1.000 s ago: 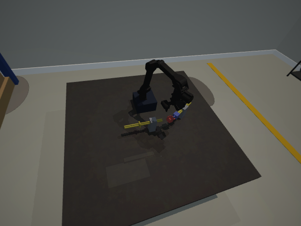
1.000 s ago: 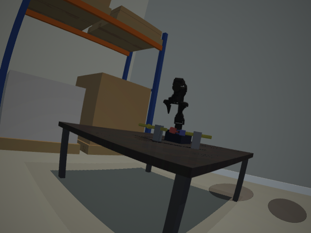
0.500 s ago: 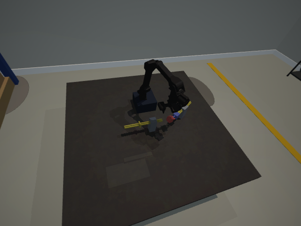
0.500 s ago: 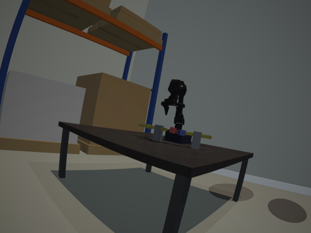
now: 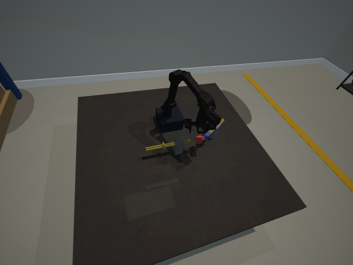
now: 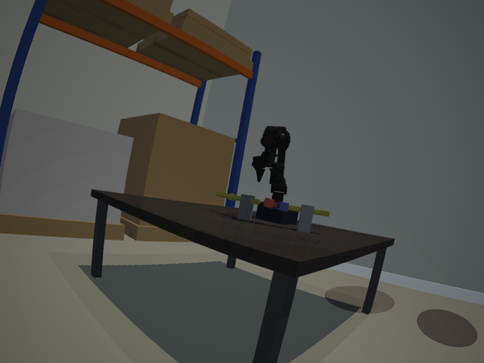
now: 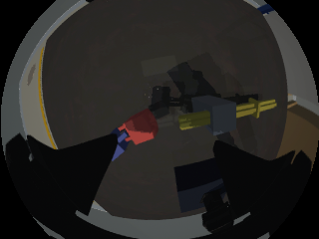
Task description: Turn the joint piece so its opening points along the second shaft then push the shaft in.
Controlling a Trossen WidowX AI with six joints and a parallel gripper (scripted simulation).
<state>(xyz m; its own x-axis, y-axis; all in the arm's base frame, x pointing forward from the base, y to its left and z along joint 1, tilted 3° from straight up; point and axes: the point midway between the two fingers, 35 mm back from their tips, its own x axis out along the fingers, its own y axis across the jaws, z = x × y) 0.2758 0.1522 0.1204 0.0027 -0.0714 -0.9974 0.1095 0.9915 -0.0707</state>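
Now: the red joint piece 20 mm behind my gripper tip, 40 mm to the left of it and 90 mm below it.
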